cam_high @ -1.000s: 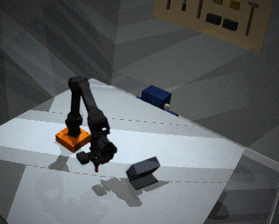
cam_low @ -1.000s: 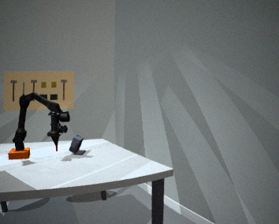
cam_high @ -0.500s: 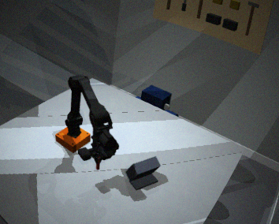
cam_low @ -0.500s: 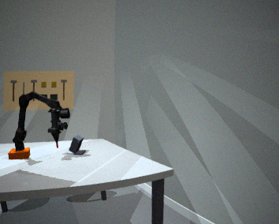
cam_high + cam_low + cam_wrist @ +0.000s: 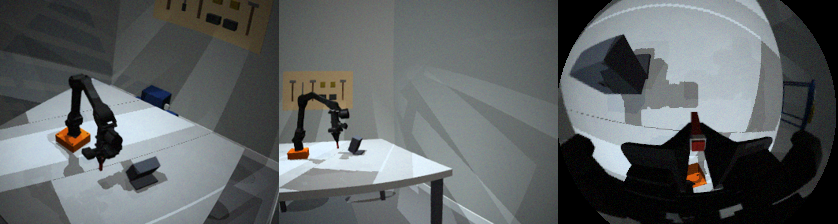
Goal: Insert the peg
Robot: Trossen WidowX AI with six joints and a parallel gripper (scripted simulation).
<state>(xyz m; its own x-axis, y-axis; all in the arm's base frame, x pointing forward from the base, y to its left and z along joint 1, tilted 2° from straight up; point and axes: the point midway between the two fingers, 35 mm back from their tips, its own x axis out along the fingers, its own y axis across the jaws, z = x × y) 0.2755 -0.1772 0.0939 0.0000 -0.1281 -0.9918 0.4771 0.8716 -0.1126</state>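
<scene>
My gripper tip is 170 mm short of the sloped grey-blue panel, 110 mm to the right of it and 40 mm above it. Round my gripper tip: thin red peg 20 mm above.
</scene>
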